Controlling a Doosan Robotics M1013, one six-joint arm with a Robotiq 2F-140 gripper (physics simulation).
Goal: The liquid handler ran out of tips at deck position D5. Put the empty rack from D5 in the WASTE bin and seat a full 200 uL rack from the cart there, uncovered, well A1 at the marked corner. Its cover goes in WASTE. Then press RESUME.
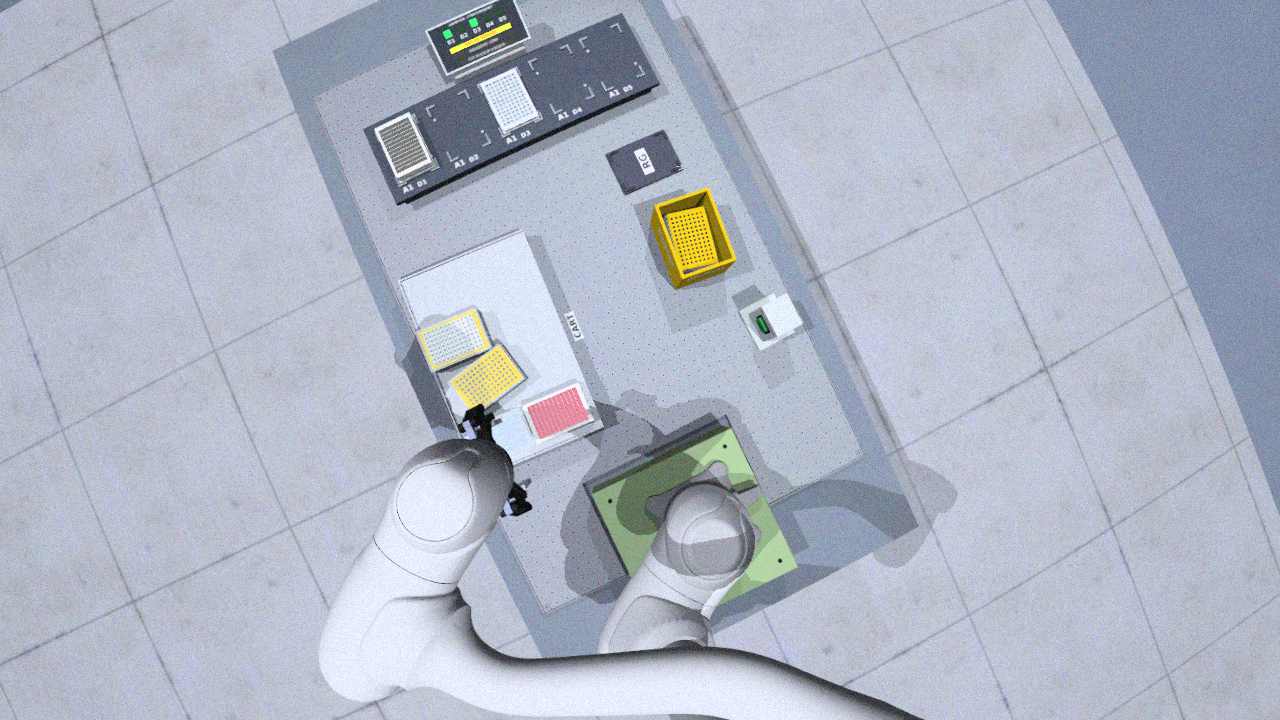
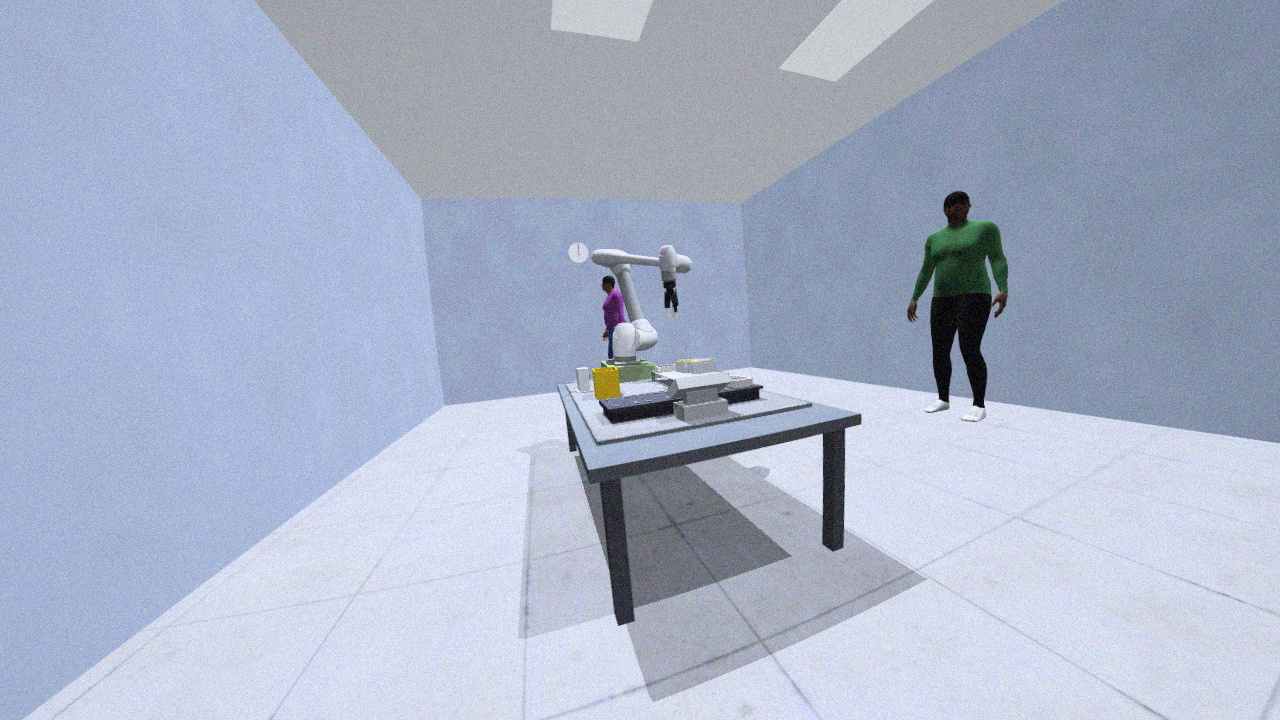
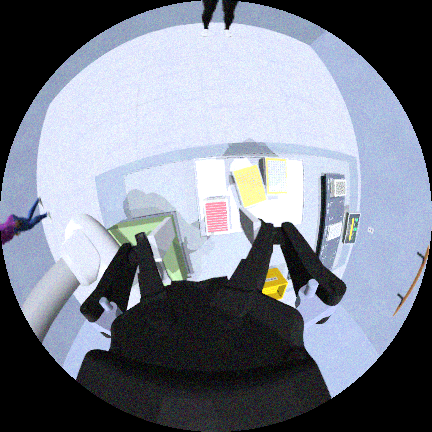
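Seen in the pictures: gripper, fingertip midpoint: (image 2: 672,318) (image 3: 205,221); arm's base, origin of the base link: (image 2: 624,363).
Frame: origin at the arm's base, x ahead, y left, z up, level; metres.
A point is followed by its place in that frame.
Note:
My gripper (image 1: 496,460) {z 0.269, x 0.306, y 0.235 m} (image 2: 671,311) {z 0.269, x 0.306, y 0.235 m} (image 3: 205,221) {z 0.269, x 0.306, y 0.235 m} is open and empty, high above the table near the cart's end. On the white cart (image 1: 483,268) {z -0.038, x 0.672, y 0.161 m} (image 3: 290,210) {z -0.039, x 0.642, y 0.120 m} lie a yellow-edged rack with pale dots (image 1: 452,339) {z 0.030, x 0.555, y 0.274 m} (image 3: 276,176) {z 0.030, x 0.549, y 0.271 m}, a turned yellow rack (image 1: 486,378) {z 0.028, x 0.455, y 0.249 m} (image 3: 249,186) {z 0.028, x 0.448, y 0.249 m} beside it, and a red rack (image 1: 558,411) {z -0.017, x 0.331, y 0.157 m} (image 3: 216,216) {z -0.014, x 0.329, y 0.159 m} in a white frame. Whether the yellow ones have covers I cannot tell. A yellow perforated rack (image 1: 691,239) {z -0.008, x 0.518, y -0.252 m} lies inside the yellow bin (image 1: 705,274) {z -0.018, x 0.440, y -0.245 m} (image 2: 605,383) {z -0.024, x 0.598, y -0.276 m} (image 3: 270,289). Deck position D5 (image 1: 624,64) {z -0.043, x 0.945, y -0.320 m} holds no rack. A green button (image 1: 763,324) {z -0.004, x 0.291, y -0.300 m} is on a white box.
The dark deck (image 1: 460,125) {z -0.043, x 0.983, y 0.065 m} (image 3: 332,210) {z -0.044, x 0.951, y 0.067 m} bears a brown-and-white rack (image 1: 404,145) {z -0.017, x 0.988, y 0.191 m} at D1 and a white rack (image 1: 509,99) {z -0.029, x 0.980, y -0.055 m} at D3. A display (image 1: 478,37) {z 0.021, x 1.114, y -0.055 m} (image 3: 352,228) {z 0.025, x 1.121, y -0.056 m} stands behind it. A dark RG plate (image 1: 629,168) {z -0.090, x 0.739, y -0.225 m} lies near the bin. The arm's green base (image 1: 738,452) {z 0.001, x 0.085, y -0.128 m} is at the table's end.

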